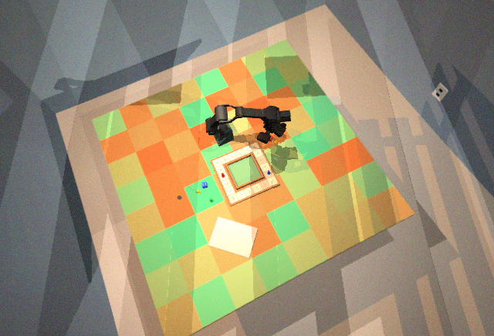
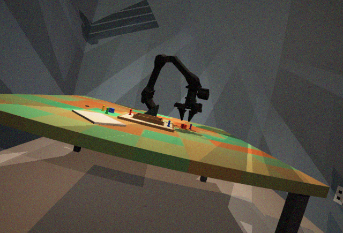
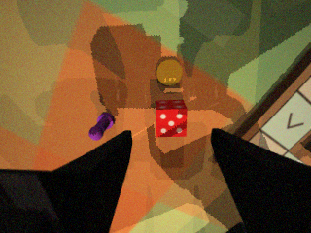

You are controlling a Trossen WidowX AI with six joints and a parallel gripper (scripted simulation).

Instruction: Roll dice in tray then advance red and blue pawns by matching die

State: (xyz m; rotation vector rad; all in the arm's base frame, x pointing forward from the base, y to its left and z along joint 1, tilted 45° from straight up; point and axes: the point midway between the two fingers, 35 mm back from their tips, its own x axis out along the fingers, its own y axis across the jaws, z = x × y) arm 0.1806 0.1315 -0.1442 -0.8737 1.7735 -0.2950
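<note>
My gripper tip is now 4 cm above the yellow disc, 3 cm short of it and 1 cm to the right of it. The rest, counted from my gripper tip: blue pawn: 17 cm ahead, 13 cm to the right, 2 cm below; purple pawn: 5 cm to the left, 3 cm below, 3 cm behind; red pawn: 34 cm to the right, 4 cm ahead, 2 cm below.
</note>
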